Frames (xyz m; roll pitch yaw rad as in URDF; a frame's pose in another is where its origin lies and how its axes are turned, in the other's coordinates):
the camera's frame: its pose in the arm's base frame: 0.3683 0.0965 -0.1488 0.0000 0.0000 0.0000
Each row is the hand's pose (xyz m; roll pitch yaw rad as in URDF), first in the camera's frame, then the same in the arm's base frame.
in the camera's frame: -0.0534 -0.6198 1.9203 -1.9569 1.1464 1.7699
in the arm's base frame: 0.3149 -0.5233 1.7715 -1.9569 1.1464 1.7699
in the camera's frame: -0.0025 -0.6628 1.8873 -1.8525 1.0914 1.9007
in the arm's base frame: 0.3658 -0.5663 1.7385 -1.8525 1.0914 1.9007
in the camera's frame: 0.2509 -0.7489 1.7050 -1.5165 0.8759 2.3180
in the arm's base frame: 0.6192 -0.6524 1.5562 -1.5165 0.8759 2.3180
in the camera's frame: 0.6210 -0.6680 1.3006 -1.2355 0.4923 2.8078
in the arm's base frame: 0.9893 -0.5715 1.1518 -1.2355 0.4923 2.8078
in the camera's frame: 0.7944 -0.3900 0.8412 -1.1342 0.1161 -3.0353
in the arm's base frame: 1.1627 -0.2935 0.6924 -1.1342 0.1161 -3.0353
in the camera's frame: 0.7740 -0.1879 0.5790 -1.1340 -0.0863 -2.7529
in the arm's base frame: 1.1423 -0.0914 0.4302 -1.1340 -0.0863 -2.7529
